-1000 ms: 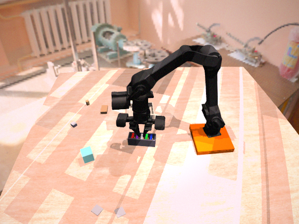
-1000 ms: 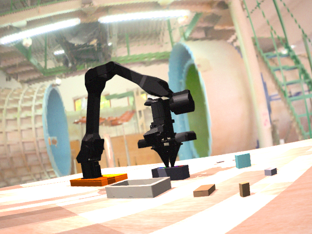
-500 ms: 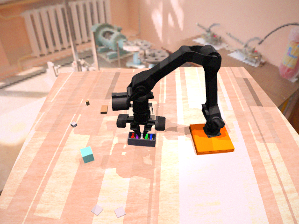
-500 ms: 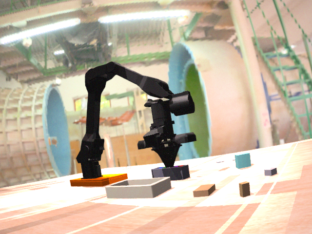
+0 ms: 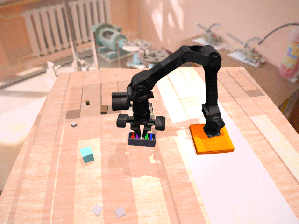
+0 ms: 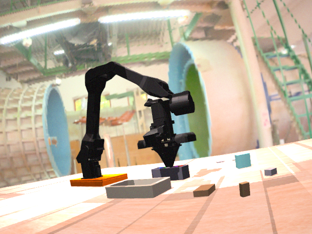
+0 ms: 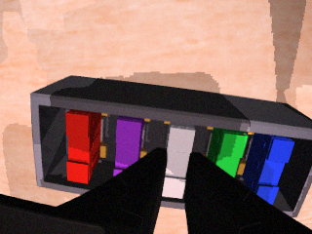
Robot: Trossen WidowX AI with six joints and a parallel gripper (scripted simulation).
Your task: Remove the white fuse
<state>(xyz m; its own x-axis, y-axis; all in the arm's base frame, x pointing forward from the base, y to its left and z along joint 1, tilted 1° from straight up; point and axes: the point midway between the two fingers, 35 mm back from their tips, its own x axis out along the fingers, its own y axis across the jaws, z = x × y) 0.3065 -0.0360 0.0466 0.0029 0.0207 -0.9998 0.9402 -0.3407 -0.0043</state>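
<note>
Right now the tray is 19 cm to the right of my gripper tip, 3 cm below it and 3 cm behind it. From my gripper tip the other things lie so: tan block (26 cm to the right, 14 cm ahead, 3 cm below); then small grey cube (29 cm ahead, 18 cm to the right, 3 cm below); then white fuse (1 cm below).
</note>
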